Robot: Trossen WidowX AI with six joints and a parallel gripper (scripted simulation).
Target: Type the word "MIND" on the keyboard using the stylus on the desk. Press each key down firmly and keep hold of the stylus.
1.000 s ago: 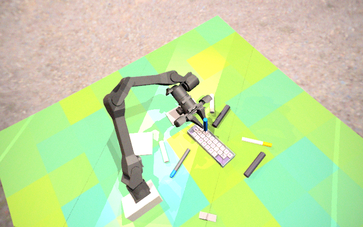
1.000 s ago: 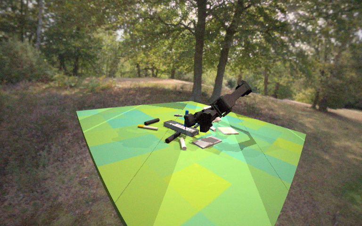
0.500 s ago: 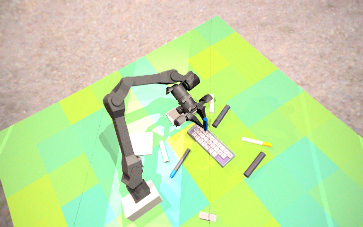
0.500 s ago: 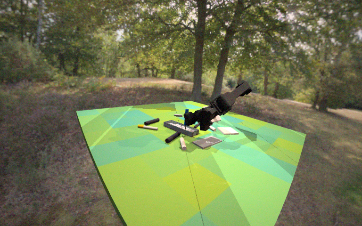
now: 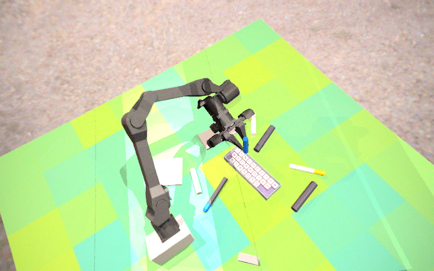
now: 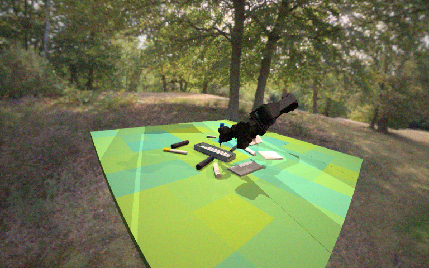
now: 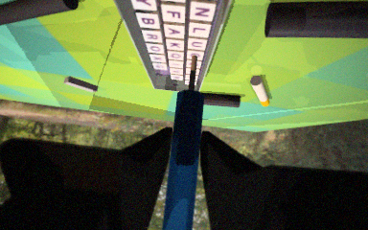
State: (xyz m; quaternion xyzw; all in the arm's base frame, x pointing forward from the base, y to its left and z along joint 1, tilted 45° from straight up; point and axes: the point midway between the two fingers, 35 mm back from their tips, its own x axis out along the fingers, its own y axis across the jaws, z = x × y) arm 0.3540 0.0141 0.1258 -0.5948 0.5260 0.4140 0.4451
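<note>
Now: the M key 9 cm below my gripper tip, 4 cm to the left of it and 2 cm behind it. The rest, counted from my gripper tip: grey slab: 16 cm to the left, 10 cm below, 1 cm behind; then N key: 9 cm below; then blue stylus: 1 cm below.
</note>
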